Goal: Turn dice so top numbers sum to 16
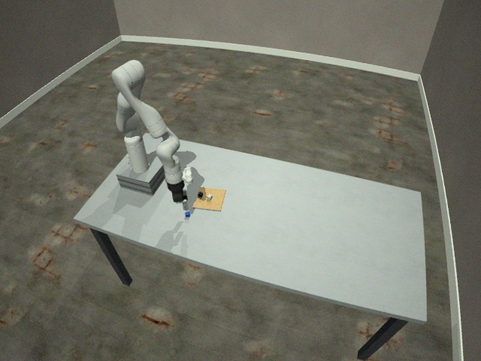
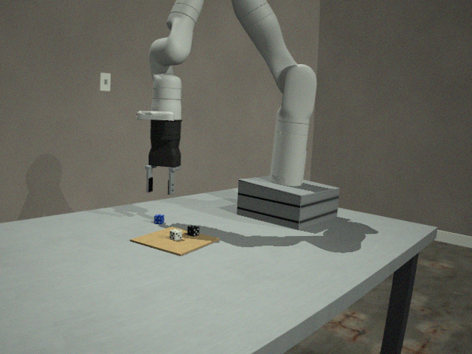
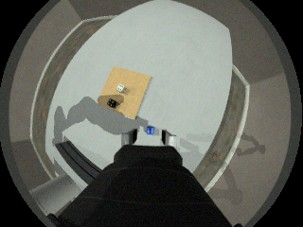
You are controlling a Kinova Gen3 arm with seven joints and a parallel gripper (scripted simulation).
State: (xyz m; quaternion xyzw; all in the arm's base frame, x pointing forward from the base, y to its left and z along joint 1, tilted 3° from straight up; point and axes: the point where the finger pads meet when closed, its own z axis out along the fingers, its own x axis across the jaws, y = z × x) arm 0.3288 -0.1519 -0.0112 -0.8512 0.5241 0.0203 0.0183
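Right now the blue die is 90 mm below my hand. Also, from my hand: tan mat: 130 mm to the left, 90 mm below, 60 mm ahead; white die: 130 mm to the left, 80 mm below, 60 mm ahead; black die: 130 mm to the left, 80 mm below, 10 mm ahead.
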